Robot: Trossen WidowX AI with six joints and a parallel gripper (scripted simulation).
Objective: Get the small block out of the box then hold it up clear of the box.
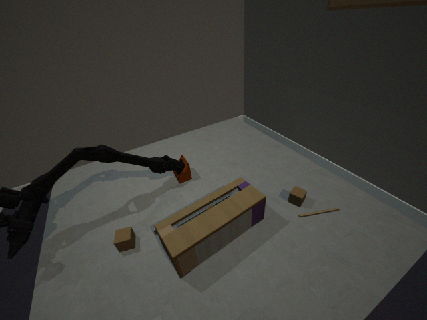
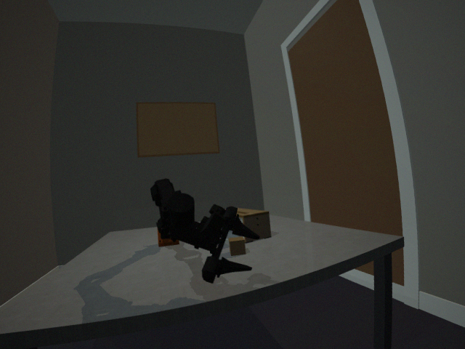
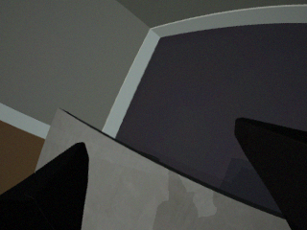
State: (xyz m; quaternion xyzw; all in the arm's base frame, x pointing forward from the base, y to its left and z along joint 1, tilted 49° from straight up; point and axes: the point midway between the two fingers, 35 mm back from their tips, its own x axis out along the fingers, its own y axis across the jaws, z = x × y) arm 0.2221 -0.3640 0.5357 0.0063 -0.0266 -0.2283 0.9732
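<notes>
The small tan block lies 110 mm ahead of my gripper tip, 680 mm to the left of it and 20 mm below it. The rest, counted from my gripper tip: thin wooden stick 260 mm ahead, 1090 mm to the left, 100 mm below; long tan box 100 mm ahead, 660 mm to the left, 40 mm below.
</notes>
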